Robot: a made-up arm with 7 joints. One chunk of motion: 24 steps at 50 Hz.
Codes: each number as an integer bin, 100 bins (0 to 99) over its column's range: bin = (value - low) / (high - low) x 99, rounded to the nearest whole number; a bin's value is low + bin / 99 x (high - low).
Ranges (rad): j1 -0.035..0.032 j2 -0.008..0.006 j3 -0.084..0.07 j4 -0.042..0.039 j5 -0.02..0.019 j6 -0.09..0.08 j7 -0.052..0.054
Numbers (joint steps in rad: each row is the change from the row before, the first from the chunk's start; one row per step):
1: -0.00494 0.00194 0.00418 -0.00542 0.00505 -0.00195 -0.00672
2: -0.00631 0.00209 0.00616 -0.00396 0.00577 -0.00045 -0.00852
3: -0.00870 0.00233 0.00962 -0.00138 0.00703 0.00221 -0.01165
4: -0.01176 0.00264 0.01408 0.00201 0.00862 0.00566 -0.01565
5: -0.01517 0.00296 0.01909 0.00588 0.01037 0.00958 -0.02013
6: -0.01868 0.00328 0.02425 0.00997 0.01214 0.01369 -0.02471
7: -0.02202 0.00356 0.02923 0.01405 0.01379 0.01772 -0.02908
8: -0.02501 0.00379 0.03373 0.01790 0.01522 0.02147 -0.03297
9: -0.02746 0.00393 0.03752 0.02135 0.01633 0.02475 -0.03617
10: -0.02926 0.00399 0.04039 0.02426 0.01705 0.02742 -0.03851
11: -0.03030 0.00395 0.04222 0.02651 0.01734 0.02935 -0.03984
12: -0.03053 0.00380 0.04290 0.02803 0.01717 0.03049 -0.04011
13: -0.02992 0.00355 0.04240 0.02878 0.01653 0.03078 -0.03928
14: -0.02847 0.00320 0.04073 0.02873 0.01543 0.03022 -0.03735
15: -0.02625 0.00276 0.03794 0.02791 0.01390 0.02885 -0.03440
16: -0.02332 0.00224 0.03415 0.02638 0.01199 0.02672 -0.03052
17: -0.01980 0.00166 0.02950 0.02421 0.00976 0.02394 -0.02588
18: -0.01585 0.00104 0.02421 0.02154 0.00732 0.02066 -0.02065
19: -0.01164 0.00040 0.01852 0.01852 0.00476 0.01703 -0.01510
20: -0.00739 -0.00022 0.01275 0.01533 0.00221 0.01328 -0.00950
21: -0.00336 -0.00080 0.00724 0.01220 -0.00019 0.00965 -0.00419
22: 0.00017 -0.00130 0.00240 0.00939 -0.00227 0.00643 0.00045
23: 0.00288 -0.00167 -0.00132 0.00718 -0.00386 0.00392 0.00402
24: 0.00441 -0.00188 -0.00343 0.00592 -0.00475 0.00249 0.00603
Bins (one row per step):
1: 44 70 57 45 64 51 42
2: 42 71 58 46 65 52 41
3: 39 73 60 50 69 54 38
4: 34 75 63 54 73 56 34
5: 29 78 66 59 77 58 30
6: 24 80 70 64 82 60 25
7: 19 82 73 69 86 63 21
8: 15 83 76 73 89 65 18
9: 11 84 78 77 92 67 15
10: 8 85 80 81 94 68 13
11: 7 85 81 84 95 70 11
12: 7 83 82 86 94 70 11
13: 8 82 81 87 93 70 12
14: 10 79 80 86 90 70 14
15: 13 76 78 85 86 69 16
16: 17 72 76 84 81 68 20
17: 22 68 73 81 76 66 24
18: 28 64 70 78 69 64 29
19: 35 59 66 74 63 62 34
20: 41 55 62 70 56 60 40
21: 47 51 59 66 50 58 45
22: 52 47 56 63 45 56 49
23: 56 45 53 60 41 55 52
24: 58 43 52 59 39 54 54

